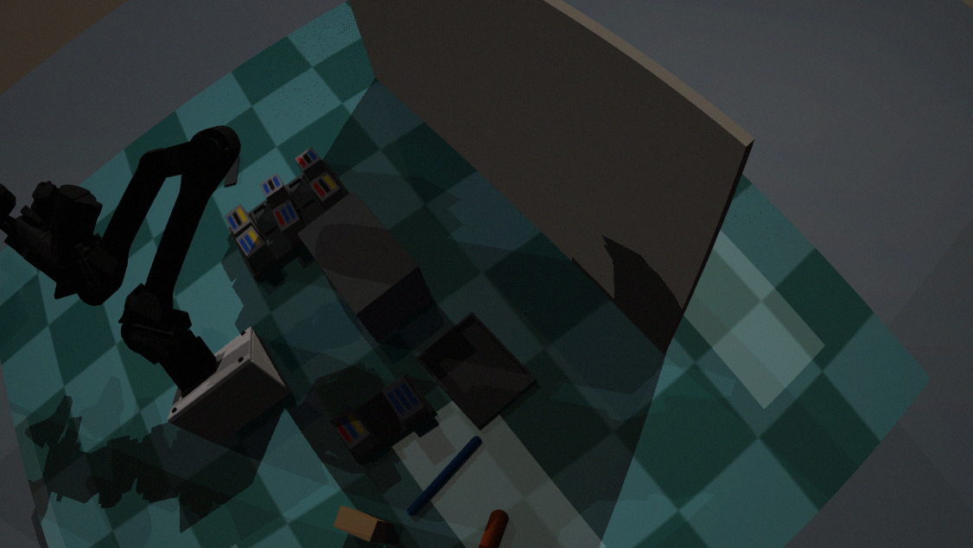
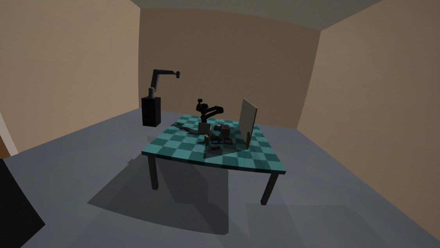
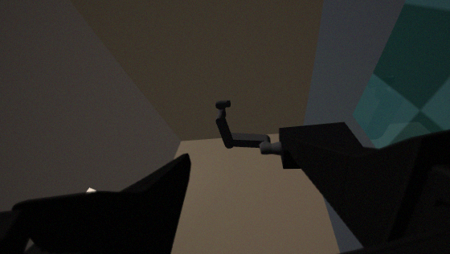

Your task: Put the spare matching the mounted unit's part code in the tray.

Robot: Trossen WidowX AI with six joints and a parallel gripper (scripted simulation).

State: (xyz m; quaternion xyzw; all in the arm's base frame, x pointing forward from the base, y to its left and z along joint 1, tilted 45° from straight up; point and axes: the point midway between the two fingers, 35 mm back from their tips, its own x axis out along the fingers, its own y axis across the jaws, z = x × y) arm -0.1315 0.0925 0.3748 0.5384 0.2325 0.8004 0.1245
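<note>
Now: the dark spare 56 cm to the right of my gripper tip, 34 cm ahead of it and 26 cm below it. Also, from my gripper tip: dark upright board (65 cm ahead, 39 cm to the right, 8 cm below); dark flat tray (58 cm to the right, 43 cm ahead, 30 cm below); brown block (65 cm to the right, 27 cm below, 19 cm ahead).
</note>
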